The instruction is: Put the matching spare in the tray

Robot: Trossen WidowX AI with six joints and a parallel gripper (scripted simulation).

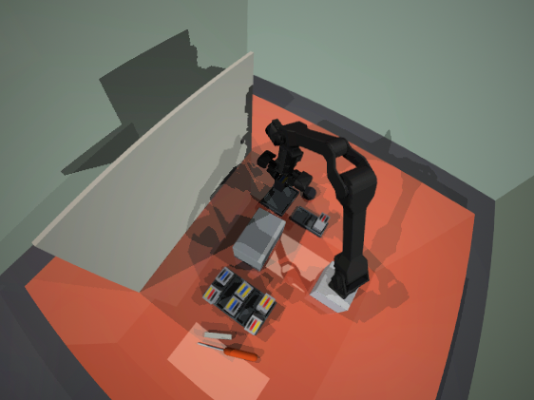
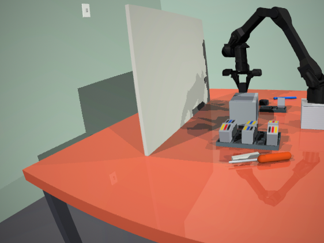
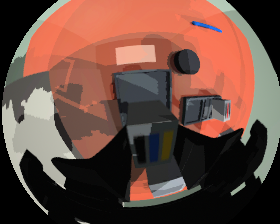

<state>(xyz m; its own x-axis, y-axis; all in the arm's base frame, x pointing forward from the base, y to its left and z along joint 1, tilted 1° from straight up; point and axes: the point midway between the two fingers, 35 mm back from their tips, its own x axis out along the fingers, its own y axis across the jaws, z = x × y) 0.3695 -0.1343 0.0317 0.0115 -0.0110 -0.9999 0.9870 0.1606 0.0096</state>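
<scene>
Right now my gripper tip is 1 cm past the dark tray and 8 cm above it. The rest, counted from my gripper tip: grey spare 2 cm above; then black disc 8 cm behind, 9 cm to the right, 7 cm below; then dark holder 16 cm behind, 7 cm below.
</scene>
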